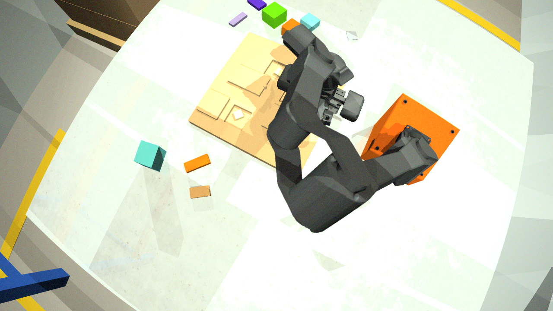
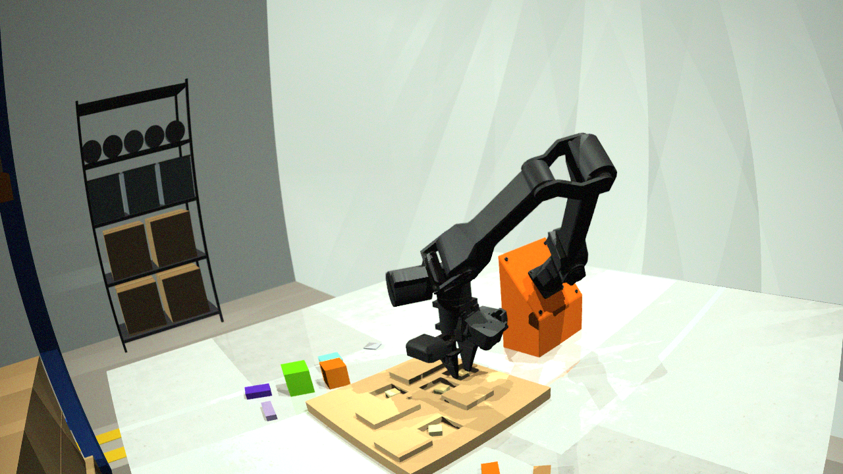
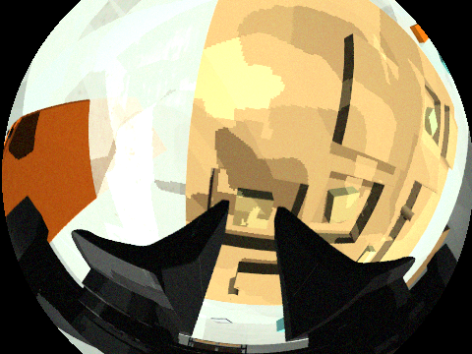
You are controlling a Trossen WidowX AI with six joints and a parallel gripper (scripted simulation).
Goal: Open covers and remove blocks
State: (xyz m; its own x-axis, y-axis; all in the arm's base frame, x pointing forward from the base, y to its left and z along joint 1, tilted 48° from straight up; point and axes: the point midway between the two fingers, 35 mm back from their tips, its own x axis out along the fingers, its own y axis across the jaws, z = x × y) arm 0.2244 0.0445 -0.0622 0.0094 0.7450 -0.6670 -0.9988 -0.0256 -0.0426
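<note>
The tan slab is 31 cm to the left of my gripper tip, 14 cm ahead of it and 1 cm below it. The rest, counted from my gripper tip: orange cube 18 cm to the right, 16 cm ahead, 1 cm above; then grey tile 27 cm to the right, 1 cm below, 1 cm ahead; then pale cyan block 24 cm to the right, 13 cm ahead.
</note>
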